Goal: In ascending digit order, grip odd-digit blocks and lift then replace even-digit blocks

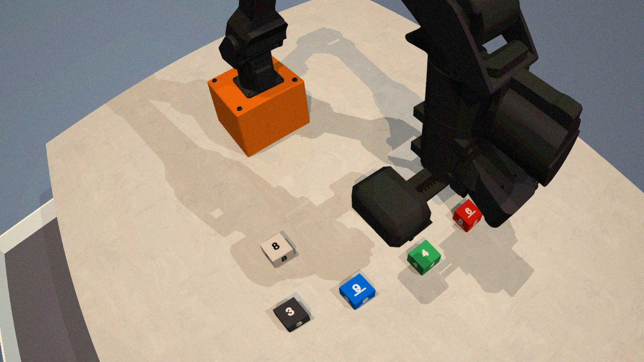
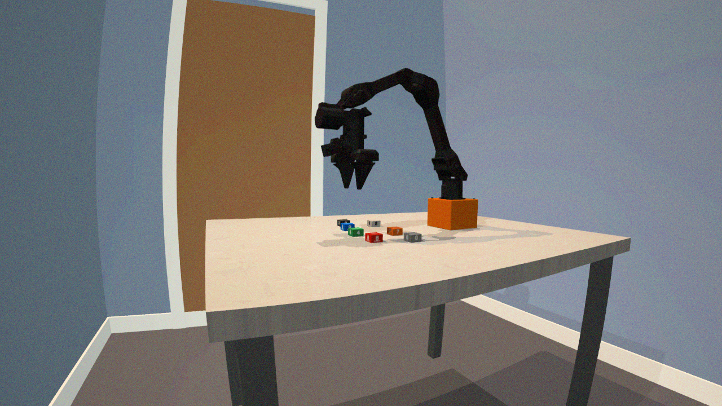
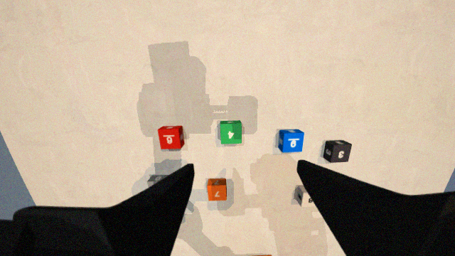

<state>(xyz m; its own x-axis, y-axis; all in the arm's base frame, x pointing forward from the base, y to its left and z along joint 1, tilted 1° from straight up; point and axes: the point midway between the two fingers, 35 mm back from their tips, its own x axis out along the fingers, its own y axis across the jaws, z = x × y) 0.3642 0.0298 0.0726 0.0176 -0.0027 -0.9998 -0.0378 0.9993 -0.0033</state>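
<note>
My gripper tip is now 13 cm to the right of the grey block, 12 cm above it and 11 cm past it. The rest, counted from my gripper tip: blue 9 block: 12 cm below, 9 cm to the right, 2 cm behind; then green block: 12 cm below, 1 cm to the left, 1 cm behind; then red block: 12 cm below, 10 cm to the left, 2 cm behind.
</note>
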